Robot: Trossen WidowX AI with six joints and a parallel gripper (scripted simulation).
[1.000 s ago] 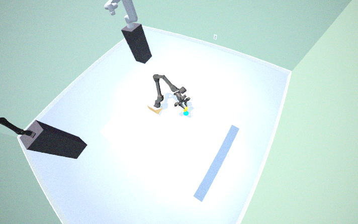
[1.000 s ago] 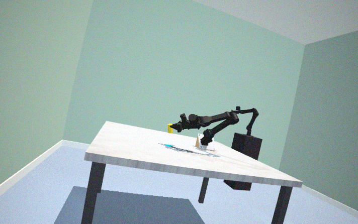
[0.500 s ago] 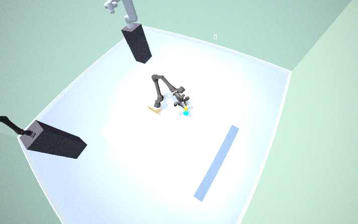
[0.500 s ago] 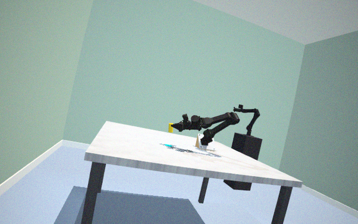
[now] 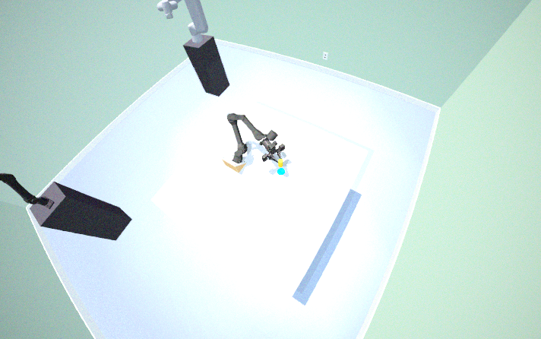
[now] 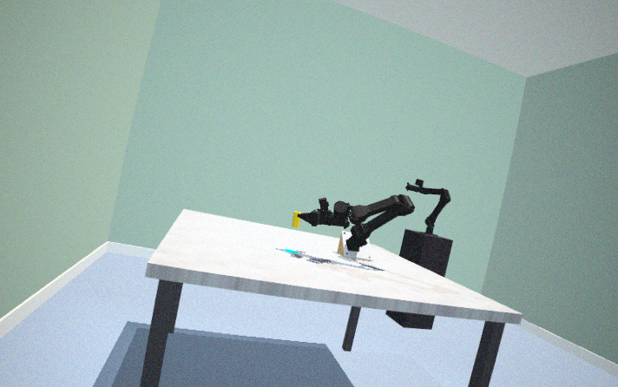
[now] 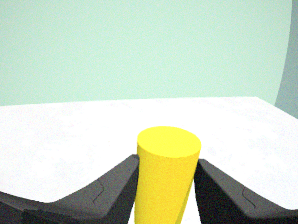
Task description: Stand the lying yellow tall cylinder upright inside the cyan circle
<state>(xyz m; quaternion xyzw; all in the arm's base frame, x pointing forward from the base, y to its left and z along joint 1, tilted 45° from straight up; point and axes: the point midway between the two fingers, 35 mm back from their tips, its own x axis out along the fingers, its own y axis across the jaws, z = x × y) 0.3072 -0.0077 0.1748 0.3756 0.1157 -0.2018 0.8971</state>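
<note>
Now: the cyan circle 16 cm below my gripper tip. The rest, counted from my gripper tip: yellow cylinder: 2 cm below.
</note>
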